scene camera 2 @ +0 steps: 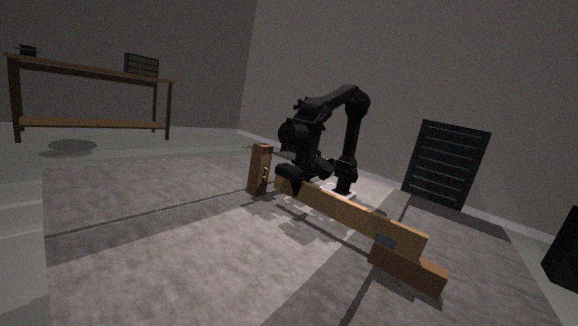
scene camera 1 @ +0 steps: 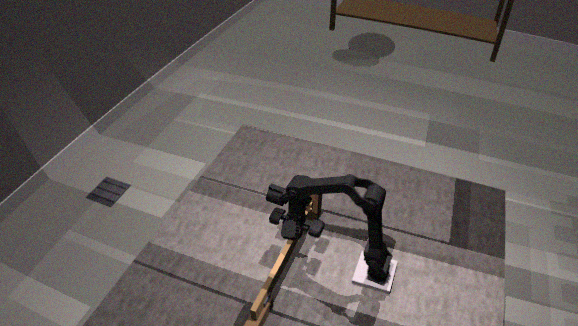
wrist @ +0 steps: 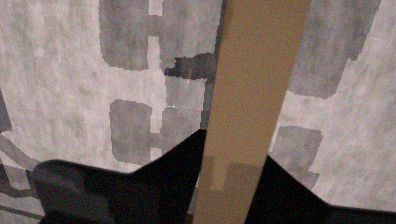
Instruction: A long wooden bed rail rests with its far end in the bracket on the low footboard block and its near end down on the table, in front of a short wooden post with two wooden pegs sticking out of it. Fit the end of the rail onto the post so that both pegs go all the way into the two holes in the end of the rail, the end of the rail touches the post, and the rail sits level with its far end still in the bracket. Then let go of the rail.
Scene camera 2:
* gripper
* wooden bed rail
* wooden post
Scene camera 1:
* gripper
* wooden bed rail
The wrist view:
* gripper
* wooden bed rail
